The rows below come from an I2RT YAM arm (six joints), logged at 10 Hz.
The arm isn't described. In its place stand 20 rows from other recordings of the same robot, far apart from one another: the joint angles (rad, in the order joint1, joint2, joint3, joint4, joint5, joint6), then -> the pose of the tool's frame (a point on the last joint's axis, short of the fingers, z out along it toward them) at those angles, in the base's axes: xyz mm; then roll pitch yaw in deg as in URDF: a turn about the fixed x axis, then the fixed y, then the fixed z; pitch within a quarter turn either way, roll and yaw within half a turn.
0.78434, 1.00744, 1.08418, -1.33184, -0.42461, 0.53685 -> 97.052 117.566 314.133 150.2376 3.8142 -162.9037
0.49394, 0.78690, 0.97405, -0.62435, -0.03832, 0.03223 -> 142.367 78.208 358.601 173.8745 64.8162 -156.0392
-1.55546, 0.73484, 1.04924, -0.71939, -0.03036, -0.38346 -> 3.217 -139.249 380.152 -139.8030 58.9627 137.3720
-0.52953, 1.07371, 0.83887, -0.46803, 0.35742, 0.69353 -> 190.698 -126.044 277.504 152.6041 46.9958 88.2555
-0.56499, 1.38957, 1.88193, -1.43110, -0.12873, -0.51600 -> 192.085 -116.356 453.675 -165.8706 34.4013 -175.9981
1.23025, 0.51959, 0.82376, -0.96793, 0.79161, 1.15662 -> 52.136 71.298 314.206 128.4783 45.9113 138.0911
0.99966, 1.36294, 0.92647, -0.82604, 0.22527, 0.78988 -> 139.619 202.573 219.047 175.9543 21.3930 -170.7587
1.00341, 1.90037, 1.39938, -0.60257, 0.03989, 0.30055 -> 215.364 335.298 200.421 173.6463 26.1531 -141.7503
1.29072, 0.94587, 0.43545, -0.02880, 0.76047, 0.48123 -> 77.282 179.914 209.027 167.3530 67.5880 -167.6400
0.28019, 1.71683, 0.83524, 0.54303, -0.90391, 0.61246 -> 329.664 123.972 191.877 105.2066 38.4448 169.0520
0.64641, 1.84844, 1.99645, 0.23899, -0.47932, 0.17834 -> 328.258 268.257 502.715 -1.2002 70.4302 65.0663
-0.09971, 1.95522, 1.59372, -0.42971, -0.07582, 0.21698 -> 444.418 -41.750 249.829 163.9552 42.4467 157.3747
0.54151, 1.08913, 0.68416, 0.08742, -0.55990, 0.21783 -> 200.612 142.729 273.560 125.7709 63.0896 -172.8388
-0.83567, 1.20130, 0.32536, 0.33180, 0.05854, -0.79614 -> 146.898 -165.569 153.199 -129.2454 35.2260 -167.0284
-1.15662, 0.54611, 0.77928, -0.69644, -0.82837, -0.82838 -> 66.927 -87.062 321.777 -124.6853 57.9332 -136.0399
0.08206, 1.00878, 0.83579, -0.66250, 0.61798, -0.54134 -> 201.108 -4.156 277.428 -130.2542 20.7008 -148.6208
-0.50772, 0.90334, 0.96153, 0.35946, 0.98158, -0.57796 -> 145.877 -115.031 433.033 -43.9001 71.7707 -133.0416
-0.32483, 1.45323, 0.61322, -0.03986, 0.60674, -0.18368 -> 242.799 -103.183 153.721 -139.0993 33.1116 171.7082
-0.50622, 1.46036, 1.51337, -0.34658, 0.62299, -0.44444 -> 279.318 -178.605 419.010 -112.6209 52.3383 -174.1499
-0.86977, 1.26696, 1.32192, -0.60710, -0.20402, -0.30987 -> 182.909 -205.523 381.678 -162.8592 57.4860 163.9143
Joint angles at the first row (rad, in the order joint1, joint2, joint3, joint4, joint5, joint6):
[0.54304, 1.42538, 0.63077, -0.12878, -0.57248, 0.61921]
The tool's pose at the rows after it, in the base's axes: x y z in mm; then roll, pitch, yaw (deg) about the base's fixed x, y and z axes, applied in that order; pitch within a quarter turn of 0, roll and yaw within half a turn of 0:
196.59 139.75 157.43 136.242 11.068 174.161
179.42 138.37 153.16 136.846 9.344 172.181
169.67 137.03 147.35 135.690 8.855 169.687
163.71 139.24 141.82 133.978 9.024 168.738
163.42 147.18 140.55 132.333 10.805 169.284
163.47 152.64 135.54 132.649 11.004 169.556
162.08 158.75 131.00 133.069 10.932 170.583
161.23 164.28 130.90 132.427 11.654 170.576
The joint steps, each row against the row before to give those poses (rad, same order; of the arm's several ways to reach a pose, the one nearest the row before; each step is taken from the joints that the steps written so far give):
[0.00609, -0.08148, -0.06287, -0.02450, 0.08758, 0.11802]
[0.03968, -0.05972, -0.06000, 0.00445, 0.03681, 0.07561]
[0.02322, -0.03382, -0.05831, 0.06121, 0.02316, 0.06905]
[0.02605, -0.00631, -0.04302, 0.07834, 0.01072, 0.04456]
[0.03217, 0.02291, -0.00774, 0.07670, 0.01533, 0.01079]
[0.02152, 0.03672, -0.00153, 0.03987, 0.01684, 0.00918]
[0.02606, 0.03381, 0.00153, 0.02765, 0.00923, 0.00465]
[0.02300, 0.01394, 0.00155, 0.03376, 0.01678, 0.01375]

